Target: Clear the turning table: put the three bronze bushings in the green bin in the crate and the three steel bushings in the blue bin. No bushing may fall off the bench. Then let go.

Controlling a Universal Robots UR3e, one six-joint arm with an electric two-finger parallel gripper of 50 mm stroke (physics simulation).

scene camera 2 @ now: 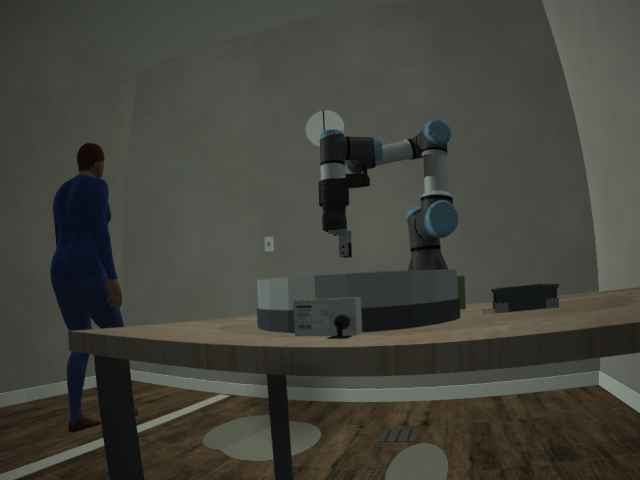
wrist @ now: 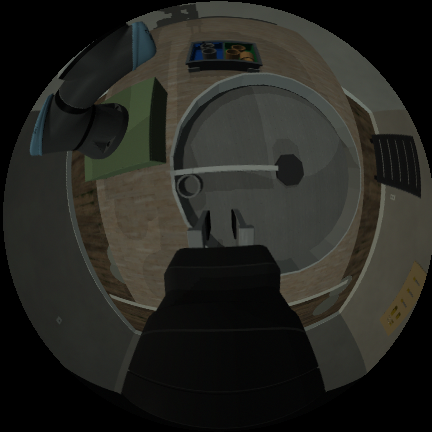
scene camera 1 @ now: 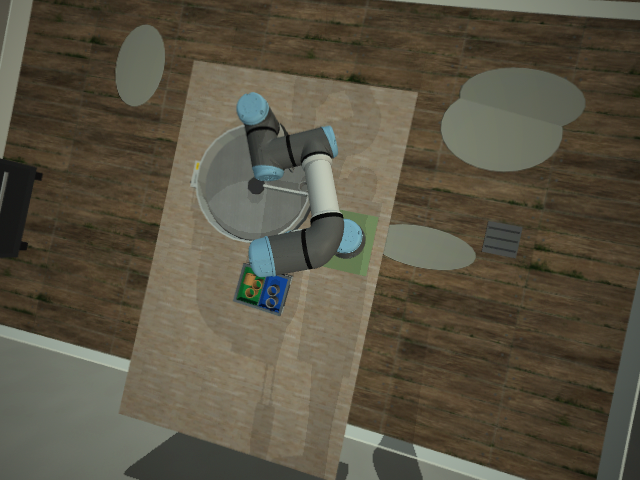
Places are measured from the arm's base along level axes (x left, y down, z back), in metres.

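Pixels of known places: gripper, fingertip midpoint: (scene camera 2: 345, 256) (wrist: 220, 218) (scene camera 1: 288, 168); arm's base at its link origin: (wrist: 106, 130).
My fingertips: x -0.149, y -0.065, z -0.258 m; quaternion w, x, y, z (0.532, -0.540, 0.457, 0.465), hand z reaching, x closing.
For each thing: its top centre in the pictures, then the offset to it from my fingertips. "*": a spot on its surface instead.
- crate at its top centre: (scene camera 2: 522, 286) (wrist: 223, 48) (scene camera 1: 261, 289) dz +0.032, dx +0.432, dy +0.103 m
- white bar at a spot on its surface: (wrist: 230, 169) (scene camera 1: 283, 188) * dz -0.009, dx +0.059, dy +0.056 m
- dark central hub at its top centre: (wrist: 290, 169) (scene camera 1: 255, 185) dz -0.125, dx +0.081, dy +0.092 m
- labelled box at a spot on its surface: (scene camera 2: 325, 316) * dz -0.375, dx +0.123, dy +0.122 m
The grey round turning table (scene camera 1: 232, 217) (scene camera 2: 361, 289) (wrist: 310, 215) carries one steel bushing (wrist: 189, 186), upright near its rim, beside the outer end of the white bar. My gripper (scene camera 2: 345, 253) (wrist: 220, 218) is open and empty, above the turning table, with the bushing ahead and to the left of the fingers in the wrist view. The arm hides the gripper in scene camera 1. The crate (scene camera 1: 258, 308) (scene camera 2: 524, 298) (wrist: 225, 65) has a green bin with three bronze bushings (scene camera 1: 250, 292) (wrist: 232, 54), one on its side, and a blue bin with two steel bushings (scene camera 1: 271, 302) (wrist: 209, 53).
A white bar (scene camera 1: 284, 189) (wrist: 230, 169) runs from the dark central hub (scene camera 1: 255, 186) (wrist: 289, 170) to the turning table's raised rim. The green base block (scene camera 1: 369, 248) (wrist: 159, 125) stands beside it. A labelled box (scene camera 2: 325, 316) sits at the bench edge. A person in blue (scene camera 2: 80, 227) stands beyond the bench.
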